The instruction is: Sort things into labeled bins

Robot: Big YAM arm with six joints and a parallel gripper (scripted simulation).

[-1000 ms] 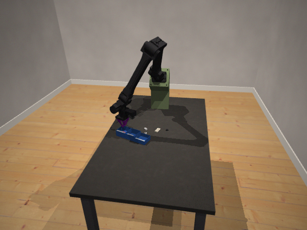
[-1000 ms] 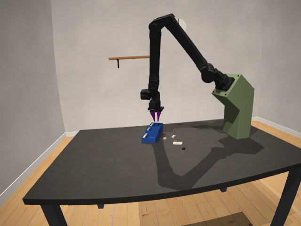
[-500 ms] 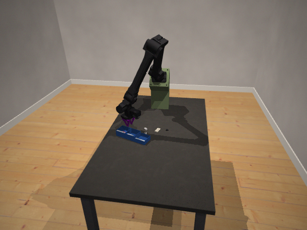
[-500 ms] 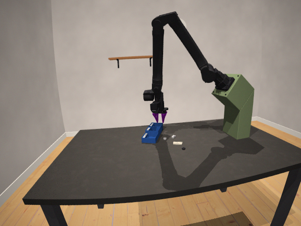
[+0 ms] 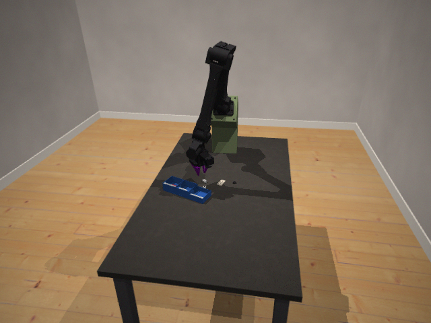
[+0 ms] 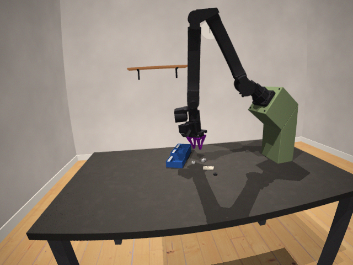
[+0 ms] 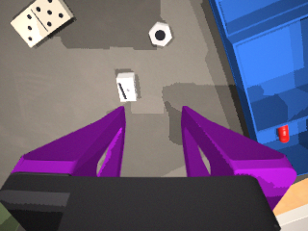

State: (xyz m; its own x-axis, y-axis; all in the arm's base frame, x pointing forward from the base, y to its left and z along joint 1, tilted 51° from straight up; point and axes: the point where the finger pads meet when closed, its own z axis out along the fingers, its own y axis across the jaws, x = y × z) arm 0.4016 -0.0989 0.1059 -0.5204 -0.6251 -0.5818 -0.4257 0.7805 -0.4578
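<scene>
My hand is 11 cm to the right of the cream domino, 7 cm above it and 2 cm past it. From my hand the other things lie so: grey nut (7 cm below, 3 cm ahead, 2 cm to the left); red battery (14 cm to the right, 7 cm below, 4 cm ahead); dark hex nut (18 cm to the left, 7 cm below, 3 cm behind).
</scene>
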